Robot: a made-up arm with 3 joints. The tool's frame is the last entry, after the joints.
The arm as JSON. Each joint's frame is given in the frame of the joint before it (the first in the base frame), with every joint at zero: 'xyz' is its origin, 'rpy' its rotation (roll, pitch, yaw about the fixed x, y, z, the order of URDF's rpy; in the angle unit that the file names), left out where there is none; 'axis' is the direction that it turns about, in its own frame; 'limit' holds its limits. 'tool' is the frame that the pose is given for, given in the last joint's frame.
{
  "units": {
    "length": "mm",
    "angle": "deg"
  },
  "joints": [
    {
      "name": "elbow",
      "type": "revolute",
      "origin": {
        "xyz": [
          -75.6,
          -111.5,
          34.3
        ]
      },
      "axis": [
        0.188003,
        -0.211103,
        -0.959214
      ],
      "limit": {
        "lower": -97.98,
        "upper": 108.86
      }
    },
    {
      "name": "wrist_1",
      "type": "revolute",
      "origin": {
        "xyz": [
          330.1,
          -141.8,
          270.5
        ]
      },
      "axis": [
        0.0,
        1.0,
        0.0
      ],
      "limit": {
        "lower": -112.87,
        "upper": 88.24
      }
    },
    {
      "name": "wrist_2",
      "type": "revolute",
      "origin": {
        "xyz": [
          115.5,
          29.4,
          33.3
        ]
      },
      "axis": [
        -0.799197,
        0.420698,
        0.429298
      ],
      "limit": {
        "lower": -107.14,
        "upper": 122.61
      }
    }
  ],
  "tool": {
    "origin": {
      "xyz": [
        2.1,
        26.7,
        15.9
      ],
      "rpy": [
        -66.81,
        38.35,
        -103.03
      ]
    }
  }
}
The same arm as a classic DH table. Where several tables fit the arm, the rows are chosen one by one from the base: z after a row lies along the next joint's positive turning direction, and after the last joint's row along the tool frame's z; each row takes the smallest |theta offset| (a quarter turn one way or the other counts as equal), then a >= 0, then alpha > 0; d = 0 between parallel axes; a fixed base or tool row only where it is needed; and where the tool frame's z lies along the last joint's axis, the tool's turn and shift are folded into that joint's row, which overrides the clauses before.
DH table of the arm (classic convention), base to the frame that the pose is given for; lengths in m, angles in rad. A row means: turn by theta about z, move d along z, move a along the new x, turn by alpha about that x. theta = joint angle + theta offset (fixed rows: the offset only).
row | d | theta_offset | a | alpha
base (fixed) | 0.1462 | 0.7276 | -0.1306 | 2.855
elbow | -0.0899 | 0.7483 | 0.376 | 1.7835
wrist_1 | -0.1161 | -0.8843 | 0.084 | 1.1366
wrist_2 | -0.0681 | 1.3449 | 0.0246 | 2.3839
tool (fixed) | 0.0142 | -2.4344 | 0 | 0
Joint limits (rad, base to tool): -1.7101..1.9 -1.97..1.5401 -1.8699..2.1399

